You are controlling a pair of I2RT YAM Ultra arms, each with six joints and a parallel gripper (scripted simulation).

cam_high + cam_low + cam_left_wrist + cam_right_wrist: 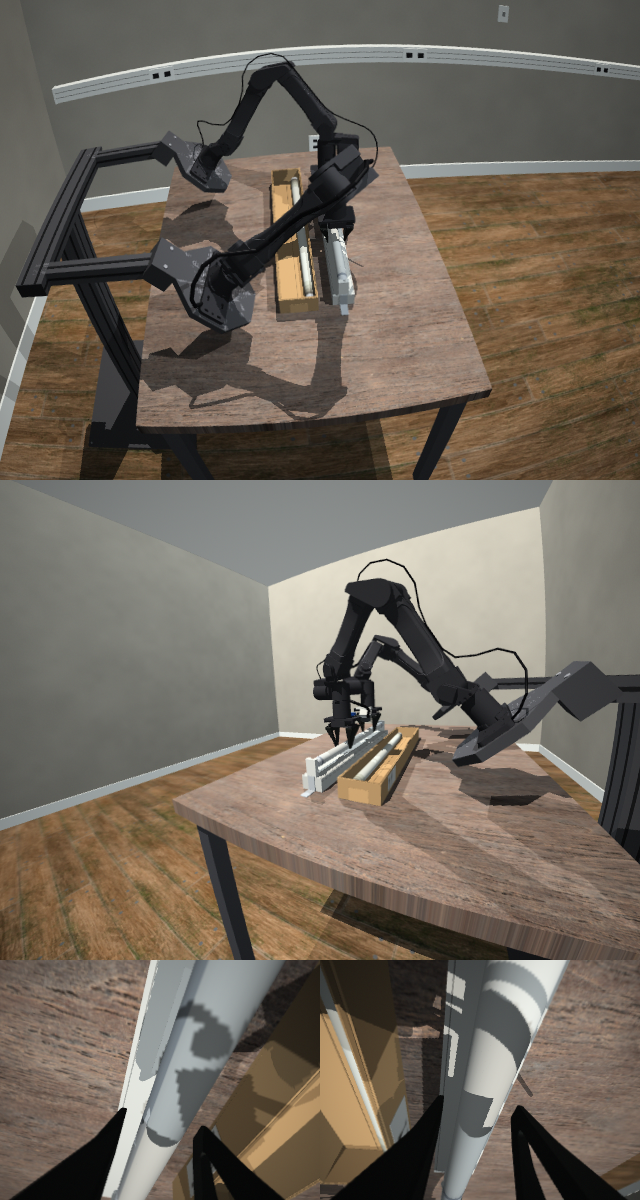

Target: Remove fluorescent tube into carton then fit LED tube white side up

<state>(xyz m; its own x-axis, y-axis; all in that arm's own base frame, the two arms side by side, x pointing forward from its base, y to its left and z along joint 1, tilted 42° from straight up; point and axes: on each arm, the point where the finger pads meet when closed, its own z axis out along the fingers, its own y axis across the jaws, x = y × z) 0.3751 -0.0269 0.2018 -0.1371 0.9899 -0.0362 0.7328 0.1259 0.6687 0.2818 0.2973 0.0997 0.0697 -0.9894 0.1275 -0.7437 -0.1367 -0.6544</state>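
The LED tube lies 120 mm to the left of my right hand, 20 mm ahead of it and 10 mm below it. From my right hand the other things lie so: old fluorescent tube 130 mm to the left, 80 mm behind, 60 mm below; light fixture 120 mm to the left, 20 mm below, 20 mm ahead; carton 130 mm to the left, 110 mm behind, 50 mm below.
The LED tube is 20 mm behind my left hand, 120 mm to the right of it and 10 mm below it. From my left hand the other things lie so: old fluorescent tube (110 mm behind, 110 mm to the right, 50 mm below); light fixture (20 mm behind, 120 mm to the right, 20 mm below); carton (140 mm behind, 100 mm to the right, 40 mm below).
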